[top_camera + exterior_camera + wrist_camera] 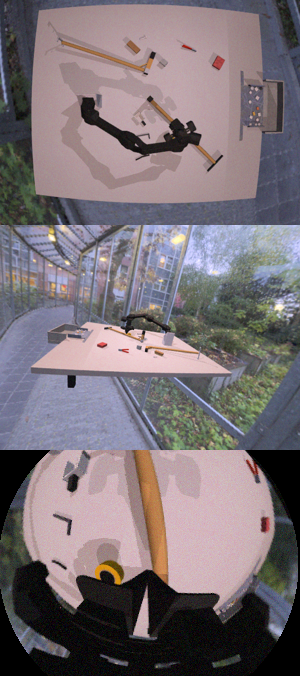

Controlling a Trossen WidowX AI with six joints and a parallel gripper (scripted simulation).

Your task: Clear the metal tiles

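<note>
The long scraper lies 4 cm above my gripper tip and 3 cm ahead of it. The rest, counted from my gripper tip: black strip: 22 cm behind, 16 cm to the right, 2 cm below; then hex key: 20 cm behind, 3 cm to the right, 2 cm below; then yellow tape roll: 5 cm to the right, 5 cm behind, 1 cm below.
</note>
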